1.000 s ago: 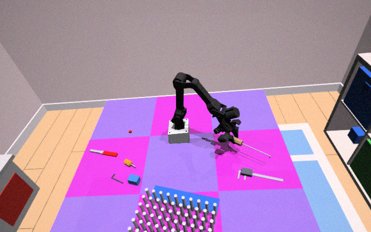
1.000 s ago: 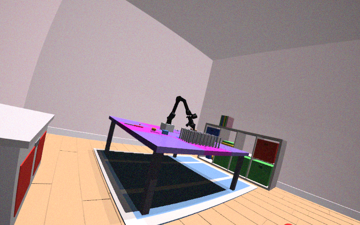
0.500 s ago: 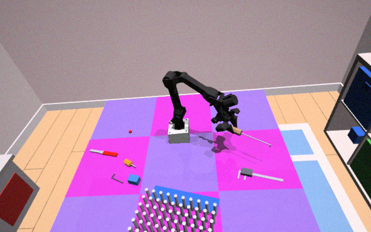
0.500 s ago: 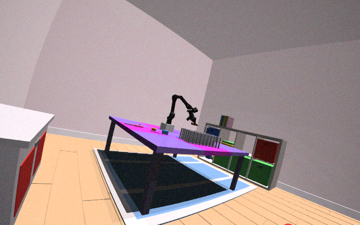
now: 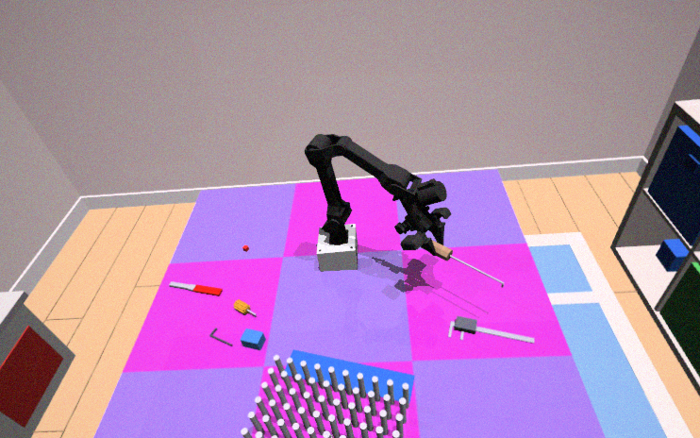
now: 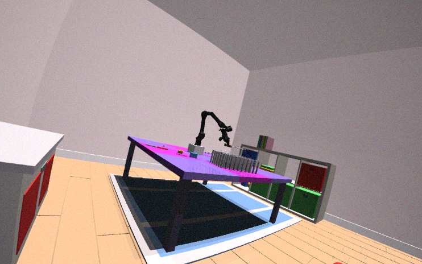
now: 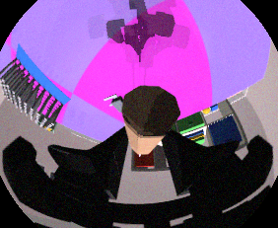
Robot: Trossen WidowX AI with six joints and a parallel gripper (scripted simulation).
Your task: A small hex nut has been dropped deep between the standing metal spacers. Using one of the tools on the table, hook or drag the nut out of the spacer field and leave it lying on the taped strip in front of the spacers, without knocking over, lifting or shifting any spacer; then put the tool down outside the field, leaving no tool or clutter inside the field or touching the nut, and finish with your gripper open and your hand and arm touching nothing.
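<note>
The blue taped strip is 29 cm ahead of my gripper tip, 28 cm to the right of it and 17 cm below it. Also, from my gripper tip: small screwdriver (63 cm to the right, 16 cm below, 6 cm ahead); hook tool (8 cm to the left, 6 cm ahead); blue cube (57 cm to the right, 18 cm ahead, 15 cm below).
</note>
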